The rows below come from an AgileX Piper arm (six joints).
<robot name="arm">
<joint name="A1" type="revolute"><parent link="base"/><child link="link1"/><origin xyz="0 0 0.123" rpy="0 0 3.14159"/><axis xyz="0 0 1"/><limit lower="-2.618" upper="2.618"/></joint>
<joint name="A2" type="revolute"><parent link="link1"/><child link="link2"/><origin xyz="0 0 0" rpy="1.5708 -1.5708 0"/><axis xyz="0 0 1"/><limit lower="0" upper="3.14"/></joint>
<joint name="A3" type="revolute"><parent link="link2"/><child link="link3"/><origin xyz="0.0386 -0.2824 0" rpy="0 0 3.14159"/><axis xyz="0 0 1"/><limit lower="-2.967" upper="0"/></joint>
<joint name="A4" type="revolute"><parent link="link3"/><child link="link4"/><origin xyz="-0.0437 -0.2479 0" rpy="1.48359 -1.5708 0"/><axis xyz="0 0 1"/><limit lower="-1.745" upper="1.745"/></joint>
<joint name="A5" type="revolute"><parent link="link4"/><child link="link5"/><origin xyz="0 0 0" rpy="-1.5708 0 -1.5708"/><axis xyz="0 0 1"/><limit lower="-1.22" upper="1.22"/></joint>
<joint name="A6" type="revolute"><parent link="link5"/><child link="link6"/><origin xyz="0 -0.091 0" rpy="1.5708 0 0"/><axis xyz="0 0 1"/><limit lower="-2.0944" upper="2.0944"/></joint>
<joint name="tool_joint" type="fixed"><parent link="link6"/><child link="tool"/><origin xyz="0 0 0" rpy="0 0 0"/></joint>
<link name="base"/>
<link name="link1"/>
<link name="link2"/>
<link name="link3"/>
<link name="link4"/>
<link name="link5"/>
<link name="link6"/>
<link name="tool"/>
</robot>
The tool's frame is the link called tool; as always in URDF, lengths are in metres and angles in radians.
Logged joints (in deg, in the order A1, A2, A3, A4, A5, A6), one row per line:
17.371, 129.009, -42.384, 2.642, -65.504, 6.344
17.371, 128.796, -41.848, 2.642, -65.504, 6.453
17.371, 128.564, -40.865, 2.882, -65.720, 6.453
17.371, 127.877, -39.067, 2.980, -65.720, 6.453
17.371, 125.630, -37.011, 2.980, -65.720, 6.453
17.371, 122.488, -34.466, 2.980, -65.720, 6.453
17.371, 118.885, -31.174, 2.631, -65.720, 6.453
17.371, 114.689, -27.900, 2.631, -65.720, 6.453
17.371, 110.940, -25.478, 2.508, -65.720, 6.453
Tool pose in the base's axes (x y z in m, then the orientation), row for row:
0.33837, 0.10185, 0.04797, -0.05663, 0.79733, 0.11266, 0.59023
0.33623, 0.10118, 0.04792, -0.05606, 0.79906, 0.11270, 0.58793
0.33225, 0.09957, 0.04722, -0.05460, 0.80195, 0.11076, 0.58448
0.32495, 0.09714, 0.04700, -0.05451, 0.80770, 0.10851, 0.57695
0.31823, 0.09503, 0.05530, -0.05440, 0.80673, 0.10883, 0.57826
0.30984, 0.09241, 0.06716, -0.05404, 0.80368, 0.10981, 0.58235
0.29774, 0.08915, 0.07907, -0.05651, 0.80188, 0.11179, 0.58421
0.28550, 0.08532, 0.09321, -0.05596, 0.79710, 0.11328, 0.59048
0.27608, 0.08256, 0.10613, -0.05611, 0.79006, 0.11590, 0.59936
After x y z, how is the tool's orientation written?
As a quaternion, x y z w.
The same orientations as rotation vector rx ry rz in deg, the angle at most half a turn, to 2 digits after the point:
-7.55, 106.33, 15.02
-7.48, 106.66, 15.04
-7.30, 107.20, 14.81
-7.31, 108.31, 14.55
-7.29, 108.12, 14.59
-7.23, 107.53, 14.69
-7.55, 107.21, 14.95
-7.46, 106.29, 15.11
-7.45, 104.97, 15.40

